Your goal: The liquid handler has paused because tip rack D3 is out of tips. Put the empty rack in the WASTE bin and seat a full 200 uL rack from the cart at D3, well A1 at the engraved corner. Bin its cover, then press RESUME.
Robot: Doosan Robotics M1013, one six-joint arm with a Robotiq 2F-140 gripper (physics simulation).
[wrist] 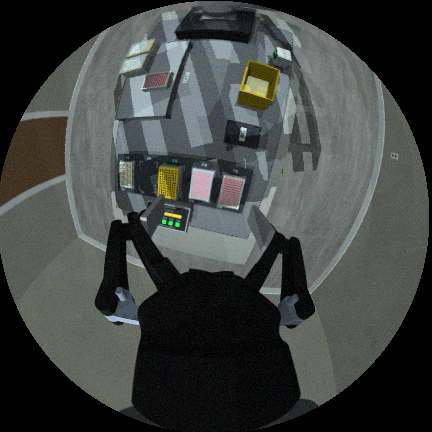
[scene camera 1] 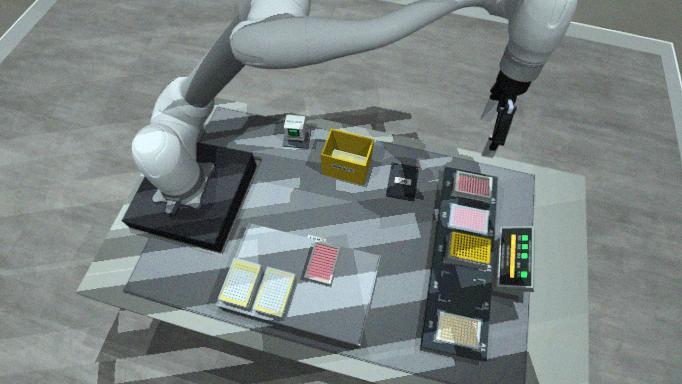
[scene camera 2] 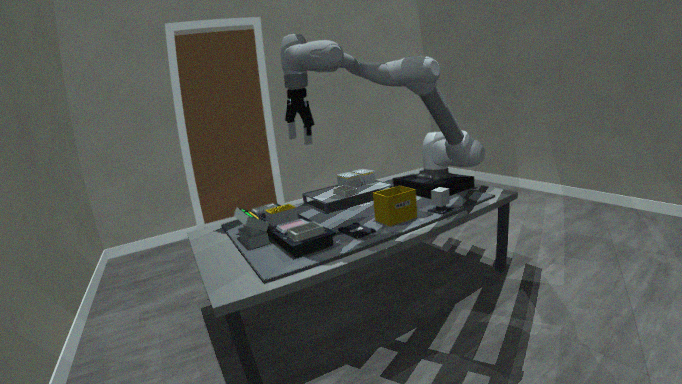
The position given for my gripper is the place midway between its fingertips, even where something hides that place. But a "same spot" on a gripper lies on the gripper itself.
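The wrist view and scene camera 1 show my gripper. My gripper is also visible in scene camera 2 (300, 141). My gripper (wrist: 113, 299) and my gripper (scene camera 1: 504, 108) are one and the same spot.
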